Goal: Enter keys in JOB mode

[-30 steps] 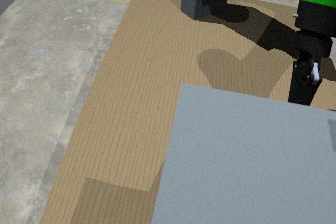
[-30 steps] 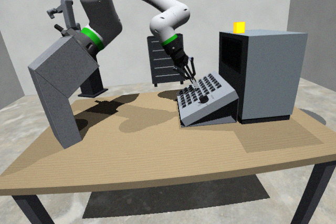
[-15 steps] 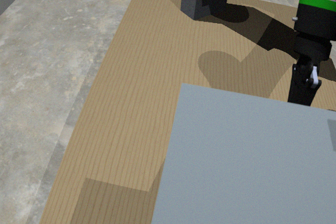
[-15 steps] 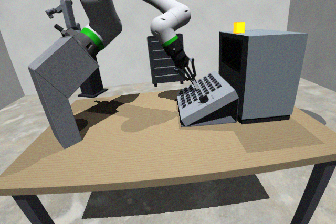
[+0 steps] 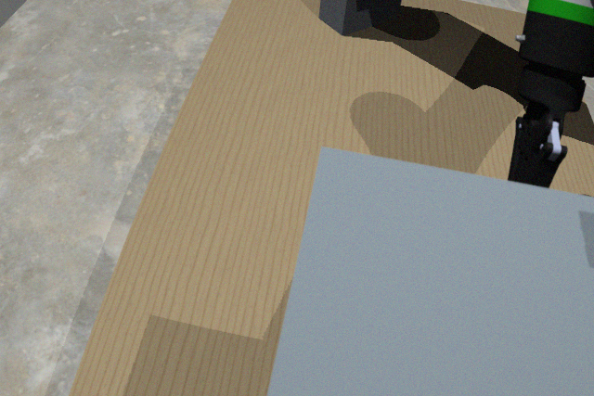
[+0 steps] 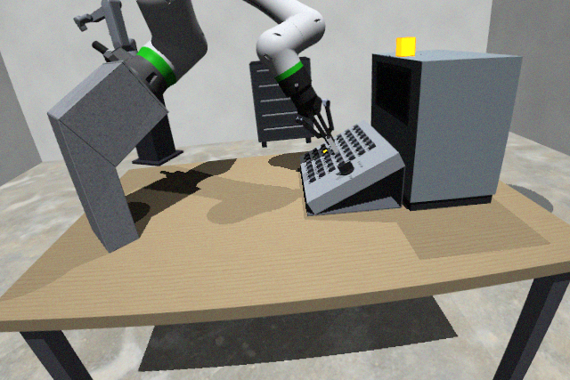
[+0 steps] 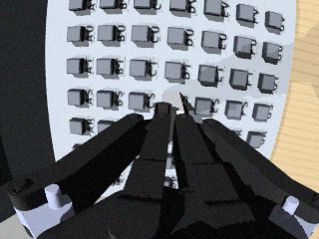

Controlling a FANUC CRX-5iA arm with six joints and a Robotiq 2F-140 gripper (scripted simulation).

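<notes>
My hand is 8 cm short of the black selector knob, 14 cm to the left of it and 2 cm above it. Round my hand: sloped keypad: 5 cm ahead, 3 cm to the right, 6 cm below.
</notes>
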